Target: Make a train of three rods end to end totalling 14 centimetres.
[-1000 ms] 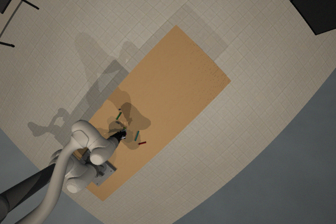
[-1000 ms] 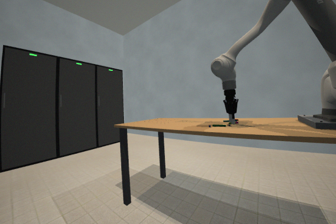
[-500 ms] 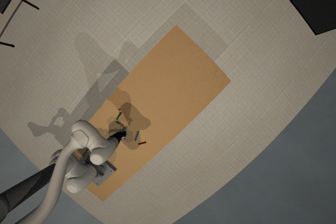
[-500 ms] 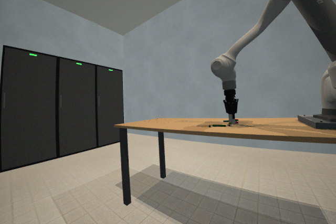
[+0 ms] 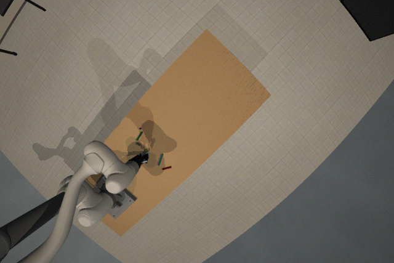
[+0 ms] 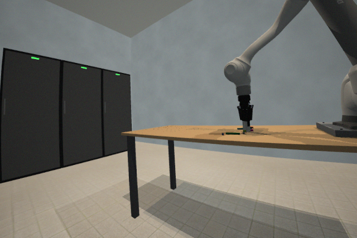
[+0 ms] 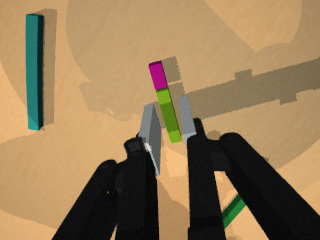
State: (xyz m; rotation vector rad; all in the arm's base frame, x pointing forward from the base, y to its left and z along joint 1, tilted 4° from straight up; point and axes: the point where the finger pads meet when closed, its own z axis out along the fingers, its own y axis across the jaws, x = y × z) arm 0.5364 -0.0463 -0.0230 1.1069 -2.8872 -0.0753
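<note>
The lime rod is 3 cm below my hand. The rest, counted from my hand: turquoise rod 12 cm to the right, 3 cm below, 2 cm ahead; then grey rod 9 cm to the left, 3 cm below, 1 cm ahead; then magenta rod 3 cm below, 3 cm behind, 2 cm to the right.
</note>
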